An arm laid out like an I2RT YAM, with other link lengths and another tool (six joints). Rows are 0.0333 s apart.
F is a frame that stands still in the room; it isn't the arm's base.
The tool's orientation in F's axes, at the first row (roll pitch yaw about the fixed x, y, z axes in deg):
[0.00, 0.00, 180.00]
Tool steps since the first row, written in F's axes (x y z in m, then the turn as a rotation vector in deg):
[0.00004, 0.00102, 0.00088, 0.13, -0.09, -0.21]
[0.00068, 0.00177, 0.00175, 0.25, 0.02, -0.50]
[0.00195, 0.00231, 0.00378, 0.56, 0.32, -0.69]
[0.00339, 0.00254, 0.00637, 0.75, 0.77, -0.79]
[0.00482, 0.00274, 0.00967, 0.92, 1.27, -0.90]
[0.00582, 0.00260, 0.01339, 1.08, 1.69, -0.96]
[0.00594, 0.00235, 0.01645, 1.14, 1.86, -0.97]
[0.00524, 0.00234, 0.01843, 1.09, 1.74, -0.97]
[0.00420, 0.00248, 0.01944, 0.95, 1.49, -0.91]
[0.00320, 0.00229, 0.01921, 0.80, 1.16, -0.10]
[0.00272, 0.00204, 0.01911, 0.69, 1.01, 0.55]
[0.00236, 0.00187, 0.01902, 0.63, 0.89, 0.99]
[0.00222, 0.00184, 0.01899, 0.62, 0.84, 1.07]
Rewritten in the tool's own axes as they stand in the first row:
[-0.00004, -0.00102, 0.00088, -0.13, 0.09, -0.21]
[-0.00068, -0.00177, 0.00175, -0.25, -0.02, -0.50]
[-0.00195, -0.00231, 0.00378, -0.56, -0.32, -0.69]
[-0.00339, -0.00254, 0.00637, -0.75, -0.77, -0.79]
[-0.00482, -0.00274, 0.00967, -0.92, -1.27, -0.90]
[-0.00582, -0.00260, 0.01339, -1.08, -1.69, -0.96]
[-0.00594, -0.00235, 0.01645, -1.14, -1.86, -0.97]
[-0.00524, -0.00234, 0.01843, -1.09, -1.74, -0.97]
[-0.00420, -0.00248, 0.01944, -0.95, -1.49, -0.91]
[-0.00320, -0.00229, 0.01921, -0.80, -1.16, -0.10]
[-0.00272, -0.00204, 0.01911, -0.69, -1.01, 0.55]
[-0.00236, -0.00187, 0.01902, -0.63, -0.89, 0.99]
[-0.00222, -0.00184, 0.01899, -0.62, -0.84, 1.07]

